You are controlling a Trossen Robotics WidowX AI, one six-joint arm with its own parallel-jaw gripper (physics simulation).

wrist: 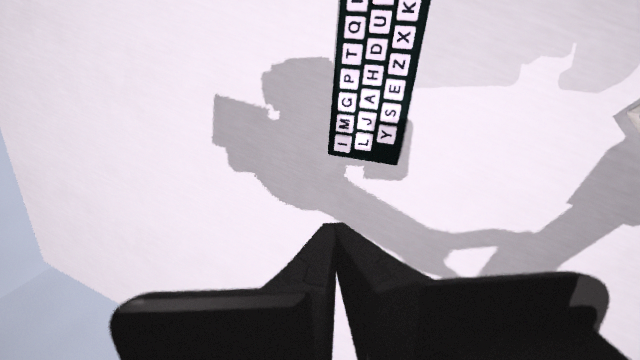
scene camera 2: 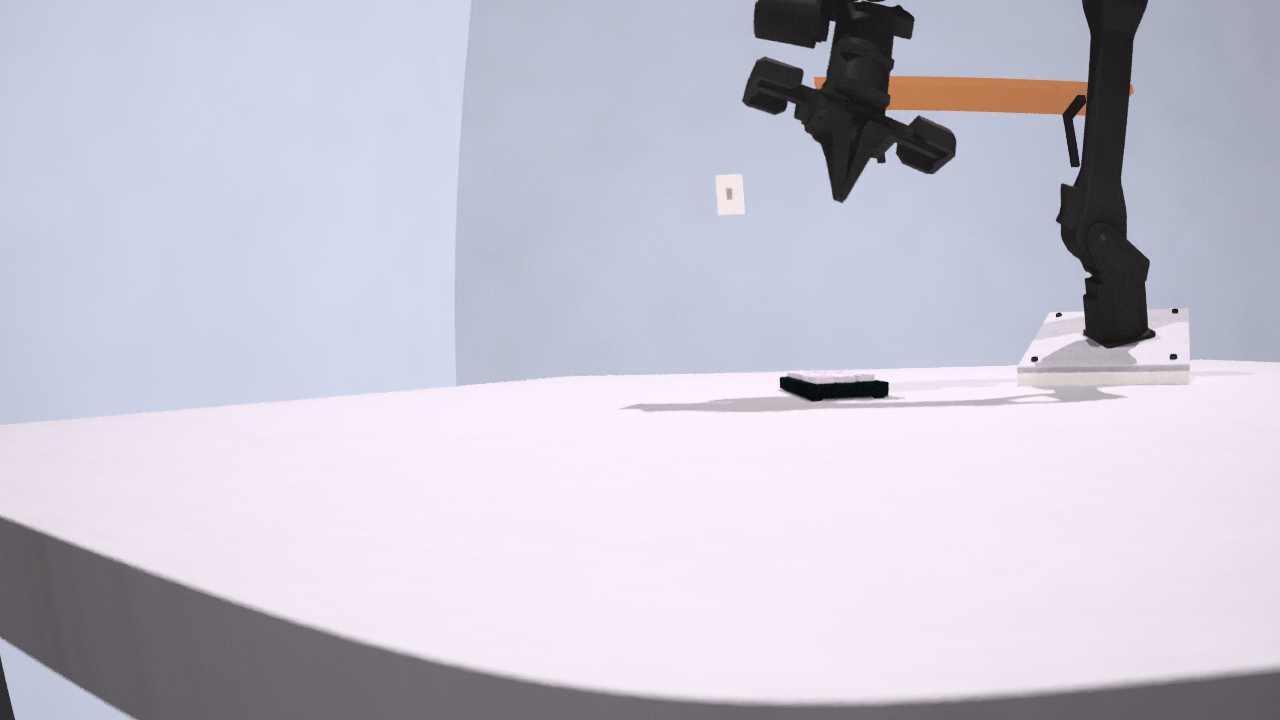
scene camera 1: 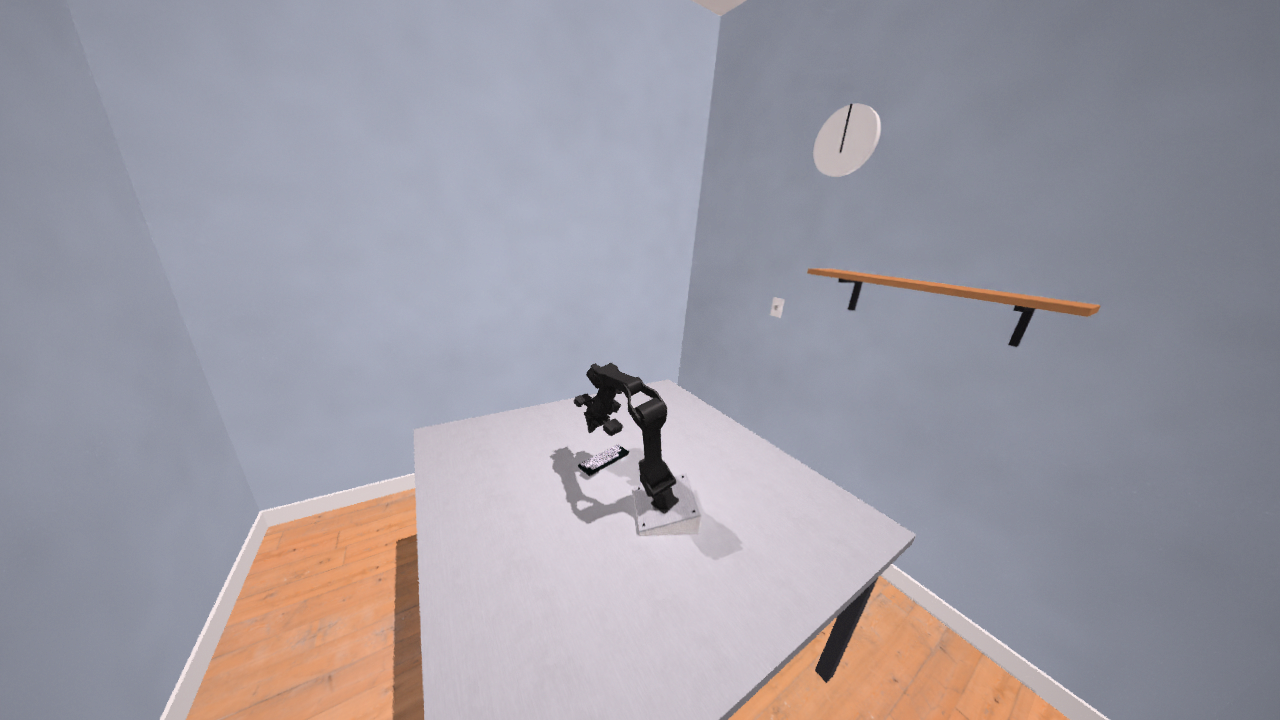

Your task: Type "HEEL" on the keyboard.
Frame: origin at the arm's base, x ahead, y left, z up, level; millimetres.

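Seen in the pictures: gripper, fingertip midpoint: [wrist: 333,232] [scene camera 2: 839,200] [scene camera 1: 589,432]; arm's base, link origin: [scene camera 2: 1118,334] [scene camera 1: 665,502].
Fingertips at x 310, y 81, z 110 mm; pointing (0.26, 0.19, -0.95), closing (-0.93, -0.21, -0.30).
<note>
Offsets run from my fingertips to a thing's top centre. Level surfaces: height alone.
A dark keyboard {dx +14, dy -76, dz -139 mm} [scene camera 1: 604,459] [scene camera 2: 834,389] with white letter keys lies flat on the table. In the wrist view its near end shows, with the H key {dx +11, dy -53, dz -139 mm} [wrist: 372,75], the E key {dx -9, dy -46, dz -139 mm} [wrist: 394,89] and the L key {dx +4, dy +3, dz -139 mm} [wrist: 363,141]; its far end is cut off by the top edge. My gripper [scene camera 1: 590,428] [scene camera 2: 839,198] [wrist: 333,232] is shut, with its fingertips together and nothing between them. It hangs well above the keyboard, touching no key. In the wrist view the fingertips appear below the keyboard's near end.
The arm's base plate [scene camera 1: 666,523] [scene camera 2: 1056,368] is on the table {dz -156 mm} [scene camera 1: 528,608] [scene camera 2: 537,537], beside the keyboard. The arm's shadow falls across the table around the keyboard. An orange wall shelf [scene camera 1: 948,291] [scene camera 2: 984,94] and a round clock [scene camera 1: 832,147] are on the wall.
</note>
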